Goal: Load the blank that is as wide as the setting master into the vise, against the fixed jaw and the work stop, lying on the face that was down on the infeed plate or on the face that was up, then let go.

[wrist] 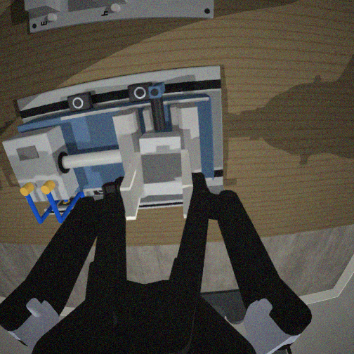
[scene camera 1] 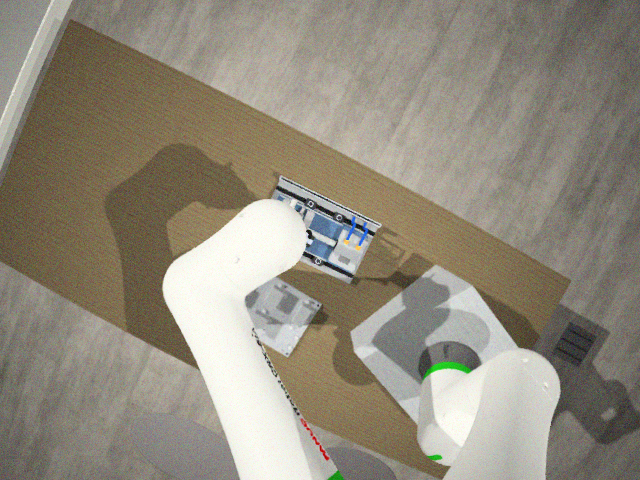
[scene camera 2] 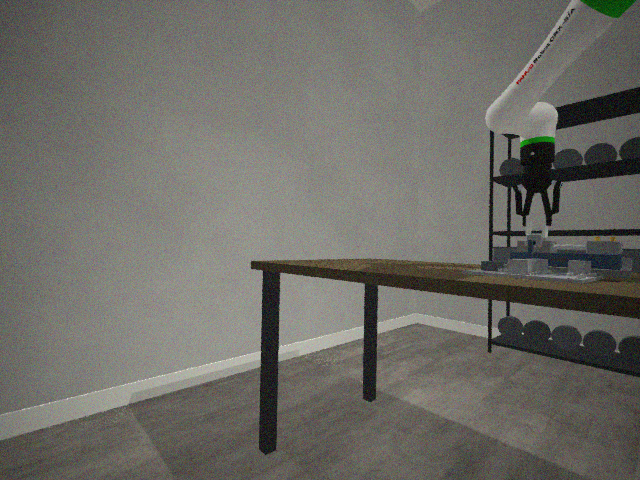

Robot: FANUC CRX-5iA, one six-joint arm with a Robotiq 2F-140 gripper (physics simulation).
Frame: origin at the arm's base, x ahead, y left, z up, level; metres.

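Seen in the pictures: gripper, between the fingertips: (scene camera 2: 536,237); arm's base, origin of its link: (scene camera 1: 449,366).
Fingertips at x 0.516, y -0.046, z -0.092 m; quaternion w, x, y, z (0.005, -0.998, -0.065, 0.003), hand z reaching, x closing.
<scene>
Offsets run from my fingertips to a thing's top centre. "*": to the spot under its first point. Level surfaces: height alone.
My gripper (scene camera 2: 536,230) (wrist: 161,163) is shut on a grey block-shaped blank (wrist: 161,167), with one pale fingertip on each side. The vise @(0.067 m back, 0.015 m right, 0.010 m down) (scene camera 1: 325,225) (scene camera 2: 566,259) (wrist: 82,131) has a blue bed. In the wrist view, the blank is level in the picture and overlaps the space between the rod-driven jaw (wrist: 125,125) at left and the fixed jaw (wrist: 189,122) at right. The work stop, a dark rod (wrist: 158,114) with a blue knob, points at the blank's far side. Contact with the stop, jaws or bed cannot be told. The arm hides the gripper in scene camera 1.
A grey plate @(* 0.176 m back, 0.317 m left, 0.101 m down) (scene camera 1: 279,343) (scene camera 2: 584,279) (wrist: 170,21) with grey blocks lies beside the vise on the wooden table @(0.112 m down) (scene camera 1: 155,103) (scene camera 2: 330,269) (wrist: 290,200). Blue hoses @(* 0.136 m back, 0.073 m right, 0.001 m up) (scene camera 1: 351,231) (wrist: 34,207) rise from the vise's cylinder end. The robot's base stands on a pale mount (scene camera 1: 377,330). A dark rack (scene camera 2: 490,206) stands behind.
</scene>
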